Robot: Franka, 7 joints.
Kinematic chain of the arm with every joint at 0, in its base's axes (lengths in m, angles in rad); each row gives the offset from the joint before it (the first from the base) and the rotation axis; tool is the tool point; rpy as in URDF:
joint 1: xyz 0 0 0.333 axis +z
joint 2: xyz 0 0 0 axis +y
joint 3: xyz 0 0 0.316 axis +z
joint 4: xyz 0.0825 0 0 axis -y
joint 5: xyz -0.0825 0 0.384 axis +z
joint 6: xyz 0 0 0 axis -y
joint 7: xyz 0.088 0 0 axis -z
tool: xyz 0 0 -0.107 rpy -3.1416 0 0
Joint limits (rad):
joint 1: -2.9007..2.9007
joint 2: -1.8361..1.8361
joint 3: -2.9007..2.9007
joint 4: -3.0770..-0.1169
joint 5: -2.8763..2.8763
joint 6: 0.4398..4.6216
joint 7: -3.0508..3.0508
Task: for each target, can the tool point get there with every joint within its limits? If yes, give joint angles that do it. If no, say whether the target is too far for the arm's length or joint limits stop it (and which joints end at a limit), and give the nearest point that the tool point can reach.
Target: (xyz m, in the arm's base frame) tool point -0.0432 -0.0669 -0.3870
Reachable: no: joint limits stop it (at a limit: joint 2) | nearest point -0.0548 -0.0848 -0.3285 | short by 0.062 m
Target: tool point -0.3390 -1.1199 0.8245
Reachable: no: too far | nearest point -0.2292 -0.7570 0.6652 | short by 0.411 m
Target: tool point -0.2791 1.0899 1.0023
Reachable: no: too far | nearest point -0.1829 0.7142 0.7716 | short by 0.451 m
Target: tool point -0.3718 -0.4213 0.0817
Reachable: yes | joints -0.3030 -1.3640 -2.0907 -1.9931 0.1172 2.4176 1.2774
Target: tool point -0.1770 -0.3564 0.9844
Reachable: yes | joints -1.1907 0.2616 -0.9443 -0.9129 -2.2995 0.9910 2.4104
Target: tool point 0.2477 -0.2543 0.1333
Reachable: yes | joints 0.5769 1.0307 -0.8111 -2.7867 -2.3307 1.3442 0.2012
